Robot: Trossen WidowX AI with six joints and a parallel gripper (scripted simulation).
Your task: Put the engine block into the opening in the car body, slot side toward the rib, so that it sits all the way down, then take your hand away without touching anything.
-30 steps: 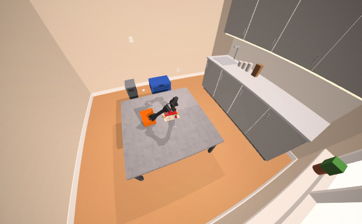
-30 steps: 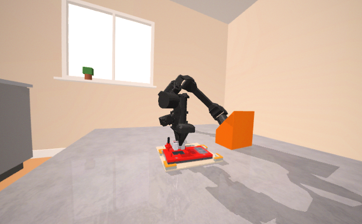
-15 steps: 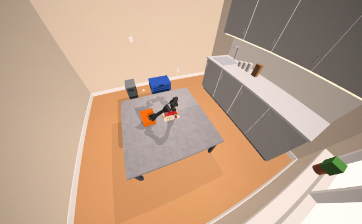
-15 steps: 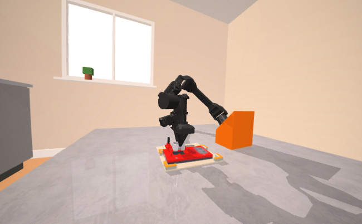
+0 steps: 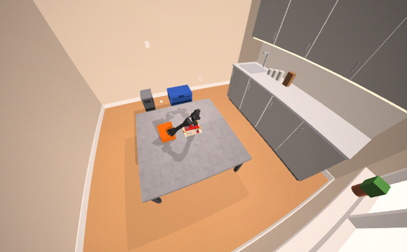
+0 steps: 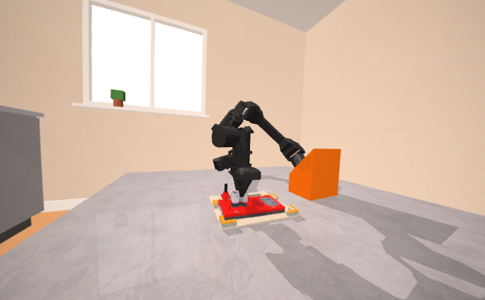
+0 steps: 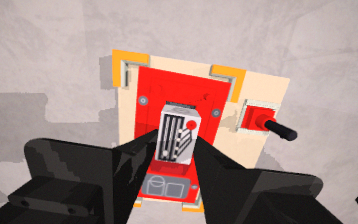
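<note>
Now: gripper tip 10 mm above the engine block. Also, from my gripper tip: black upright piece: 20 mm ahead, 110 mm to the right, 20 mm below.
</note>
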